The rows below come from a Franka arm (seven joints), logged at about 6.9 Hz.
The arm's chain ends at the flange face. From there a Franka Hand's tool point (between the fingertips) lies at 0.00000 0.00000 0.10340 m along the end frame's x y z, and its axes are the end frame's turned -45 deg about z.
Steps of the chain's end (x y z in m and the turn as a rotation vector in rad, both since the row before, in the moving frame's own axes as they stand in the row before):
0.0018, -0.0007, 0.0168, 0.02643, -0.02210, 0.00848
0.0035, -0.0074, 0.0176, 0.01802, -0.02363, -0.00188
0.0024, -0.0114, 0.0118, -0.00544, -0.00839, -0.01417
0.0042, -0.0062, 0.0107, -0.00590, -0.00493, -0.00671
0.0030, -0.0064, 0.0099, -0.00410, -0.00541, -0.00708
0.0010, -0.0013, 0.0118, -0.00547, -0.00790, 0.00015
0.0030, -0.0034, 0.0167, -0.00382, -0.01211, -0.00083
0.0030, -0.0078, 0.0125, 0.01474, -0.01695, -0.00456
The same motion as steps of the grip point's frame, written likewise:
0.0021, -0.0028, 0.0167, 0.03432, 0.00306, 0.00848
0.0073, -0.0058, 0.0176, 0.02945, -0.00397, -0.00188
0.0087, -0.0066, 0.0118, 0.00209, -0.00978, -0.01417
0.0066, -0.0013, 0.0107, -0.00069, -0.00766, -0.00671
0.0060, -0.0025, 0.0099, 0.00093, -0.00672, -0.00708
0.0006, -0.0004, 0.0118, 0.00172, -0.00945, 0.00015
0.0034, -0.0009, 0.0167, 0.00586, -0.01126, -0.00083
0.0075, -0.0057, 0.0125, 0.02241, -0.00156, -0.00456

